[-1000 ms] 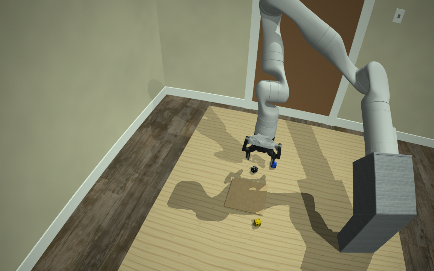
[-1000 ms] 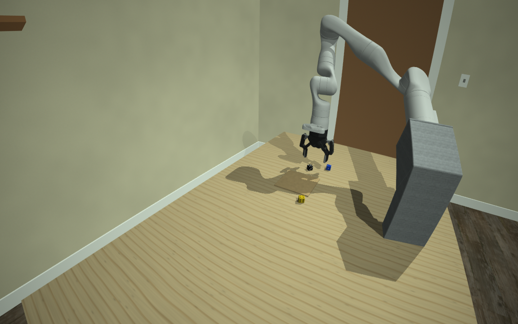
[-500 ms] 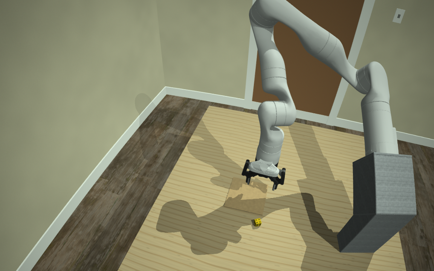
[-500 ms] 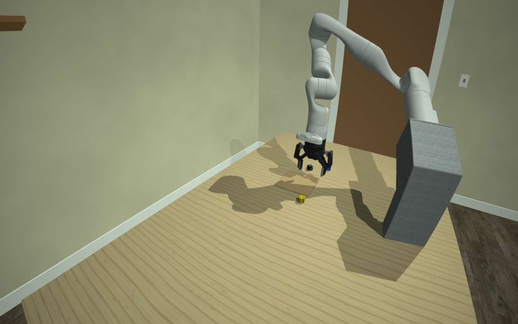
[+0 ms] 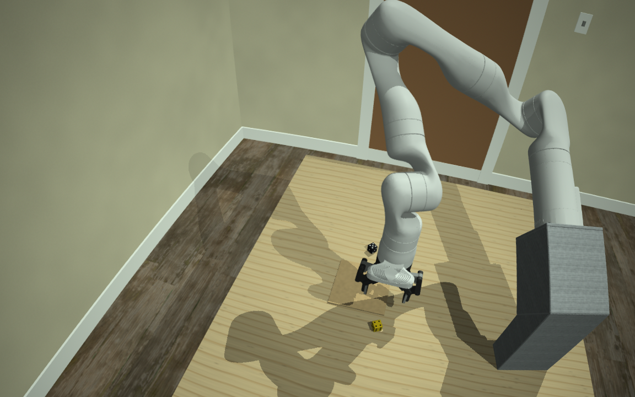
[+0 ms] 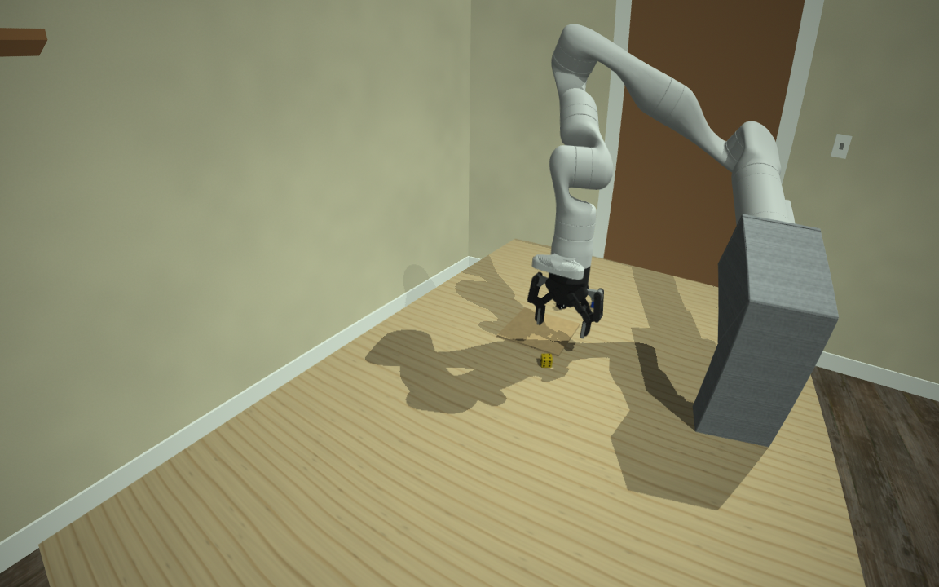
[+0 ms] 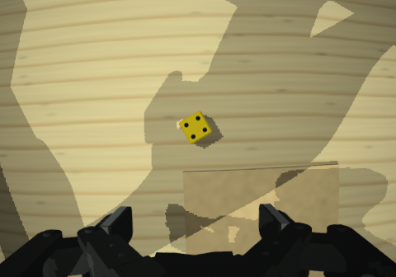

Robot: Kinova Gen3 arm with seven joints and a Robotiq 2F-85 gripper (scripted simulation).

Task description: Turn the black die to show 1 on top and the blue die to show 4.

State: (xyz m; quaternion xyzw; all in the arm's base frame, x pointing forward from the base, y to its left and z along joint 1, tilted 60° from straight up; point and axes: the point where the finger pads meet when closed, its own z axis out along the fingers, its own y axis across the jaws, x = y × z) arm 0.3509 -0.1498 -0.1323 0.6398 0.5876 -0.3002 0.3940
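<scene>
Now: the black die 4 cm ahead of my hand, 18 cm to the right of it and 4 cm below it. The rest, counted from my hand: yellow die: 1 cm ahead, 6 cm to the left, 4 cm below; tan mat: 5 cm ahead, 5 cm to the right, 5 cm below; blue die: 4 cm behind, 22 cm to the right, 4 cm below.
</scene>
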